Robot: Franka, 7 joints.
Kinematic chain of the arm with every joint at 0, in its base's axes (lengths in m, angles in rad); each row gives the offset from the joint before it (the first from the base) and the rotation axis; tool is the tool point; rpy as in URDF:
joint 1: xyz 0 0 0.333 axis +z
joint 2: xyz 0 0 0 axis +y
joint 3: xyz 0 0 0.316 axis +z
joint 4: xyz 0.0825 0 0 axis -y
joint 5: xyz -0.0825 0 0.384 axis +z
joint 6: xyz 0 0 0 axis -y
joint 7: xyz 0.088 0 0 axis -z
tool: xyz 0 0 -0.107 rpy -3.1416 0 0
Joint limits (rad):
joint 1: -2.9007..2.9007
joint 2: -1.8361..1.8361
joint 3: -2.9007..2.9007
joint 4: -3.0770..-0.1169
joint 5: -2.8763..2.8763
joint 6: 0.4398..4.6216
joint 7: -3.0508..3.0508
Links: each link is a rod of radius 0.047 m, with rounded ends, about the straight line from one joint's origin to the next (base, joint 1, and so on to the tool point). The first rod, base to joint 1, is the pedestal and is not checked.
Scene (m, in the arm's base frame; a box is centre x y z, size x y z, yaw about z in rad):
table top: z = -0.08
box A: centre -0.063 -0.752 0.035 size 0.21 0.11 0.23 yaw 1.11
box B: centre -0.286 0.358 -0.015 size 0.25 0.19 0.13 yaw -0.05
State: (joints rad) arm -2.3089 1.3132 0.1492 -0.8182 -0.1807 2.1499 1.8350
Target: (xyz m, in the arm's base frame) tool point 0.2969 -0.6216 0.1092
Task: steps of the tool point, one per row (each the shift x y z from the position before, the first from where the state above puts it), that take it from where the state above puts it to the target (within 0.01 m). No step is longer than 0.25 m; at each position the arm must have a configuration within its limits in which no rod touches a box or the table.
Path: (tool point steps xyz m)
1: 0.1643 -0.0917 0.1284
2: 0.2049 -0.0226 0.1251
3: 0.2109 0.0618 0.1044
4: 0.1785 0.1381 0.0666
5: 0.0038 -0.0495 -0.0875
6: 0.0059 -0.0333 -0.1001
7: 0.0072 -0.0138 -0.1099
8: 0.0077 0.0083 -0.1160

